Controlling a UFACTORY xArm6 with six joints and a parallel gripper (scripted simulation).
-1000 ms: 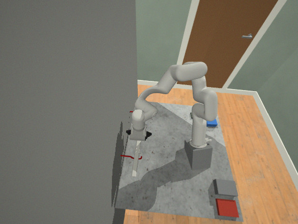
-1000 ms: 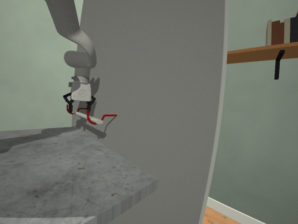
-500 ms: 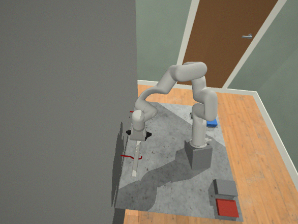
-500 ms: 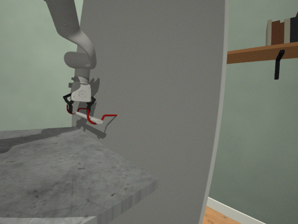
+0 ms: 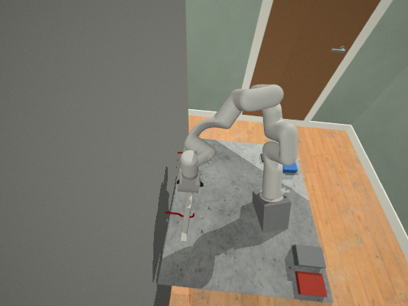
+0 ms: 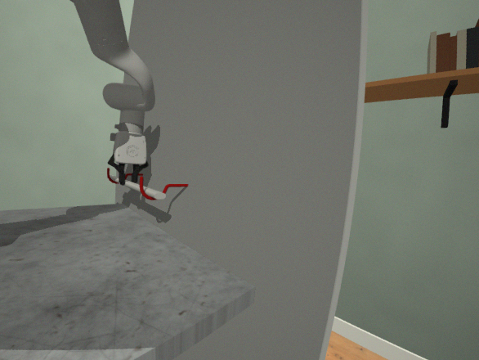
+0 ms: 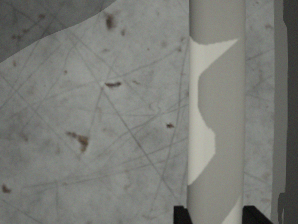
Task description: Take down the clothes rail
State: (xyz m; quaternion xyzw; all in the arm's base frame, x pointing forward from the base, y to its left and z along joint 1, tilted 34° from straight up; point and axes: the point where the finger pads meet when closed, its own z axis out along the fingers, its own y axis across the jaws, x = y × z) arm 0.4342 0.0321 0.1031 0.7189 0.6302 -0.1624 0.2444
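My hand is 2 cm above the clothes rail. From my hand the other things lie so: grey wall 25 cm above, 12 cm ahead, 6 cm to the right; then blue block 65 cm behind, 20 cm to the right, 15 cm below; then grey box 58 cm behind, 33 cm to the left, 15 cm below.
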